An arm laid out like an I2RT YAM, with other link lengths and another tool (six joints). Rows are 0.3 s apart.
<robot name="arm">
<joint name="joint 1" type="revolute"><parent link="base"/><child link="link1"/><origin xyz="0.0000 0.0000 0.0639"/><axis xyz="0 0 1"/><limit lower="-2.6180" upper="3.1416"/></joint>
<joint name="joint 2" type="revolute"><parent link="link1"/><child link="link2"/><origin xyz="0.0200 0.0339 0.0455" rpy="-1.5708 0.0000 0.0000"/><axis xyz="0 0 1"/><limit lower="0.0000" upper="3.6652"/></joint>
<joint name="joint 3" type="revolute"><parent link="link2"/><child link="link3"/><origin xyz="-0.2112 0.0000 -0.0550" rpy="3.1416 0.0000 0.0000"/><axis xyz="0 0 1"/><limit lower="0.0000" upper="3.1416"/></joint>
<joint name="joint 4" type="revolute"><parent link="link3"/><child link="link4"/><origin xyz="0.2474 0.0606 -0.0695"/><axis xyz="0 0 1"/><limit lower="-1.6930" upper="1.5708"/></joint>
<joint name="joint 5" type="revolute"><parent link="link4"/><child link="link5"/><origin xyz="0.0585 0.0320 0.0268" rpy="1.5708 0.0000 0.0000"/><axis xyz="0 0 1"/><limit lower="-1.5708" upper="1.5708"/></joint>
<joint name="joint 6" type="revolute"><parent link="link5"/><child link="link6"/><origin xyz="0.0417 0.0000 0.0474" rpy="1.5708 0.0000 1.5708"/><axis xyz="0 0 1"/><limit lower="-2.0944" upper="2.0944"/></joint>
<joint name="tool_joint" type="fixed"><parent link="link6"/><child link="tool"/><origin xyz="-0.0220 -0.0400 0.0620" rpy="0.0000 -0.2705 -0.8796"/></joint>
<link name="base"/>
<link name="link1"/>
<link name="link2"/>
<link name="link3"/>
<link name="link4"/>
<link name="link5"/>
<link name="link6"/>
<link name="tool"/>
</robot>
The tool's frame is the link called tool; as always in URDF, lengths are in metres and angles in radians.
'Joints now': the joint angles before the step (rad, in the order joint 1, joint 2, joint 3, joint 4, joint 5, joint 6). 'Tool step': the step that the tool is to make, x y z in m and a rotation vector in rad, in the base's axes. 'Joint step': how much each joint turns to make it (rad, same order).
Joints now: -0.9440, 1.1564, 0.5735, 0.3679, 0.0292, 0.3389
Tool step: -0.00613, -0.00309, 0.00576, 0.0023, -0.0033, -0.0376
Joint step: -0.0110, -0.0205, 0.0108, -0.0316, 0.0251, 0.0096
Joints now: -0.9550, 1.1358, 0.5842, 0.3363, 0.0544, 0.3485
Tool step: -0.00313, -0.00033, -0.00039, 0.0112, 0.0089, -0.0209
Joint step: -0.0019, -0.0129, 0.0000, -0.0274, 0.0187, 0.0034
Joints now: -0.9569, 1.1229, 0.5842, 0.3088, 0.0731, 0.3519
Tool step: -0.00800, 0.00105, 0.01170, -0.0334, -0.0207, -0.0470
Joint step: -0.0035, -0.0439, -0.0053, 0.0000, 0.0430, 0.0069
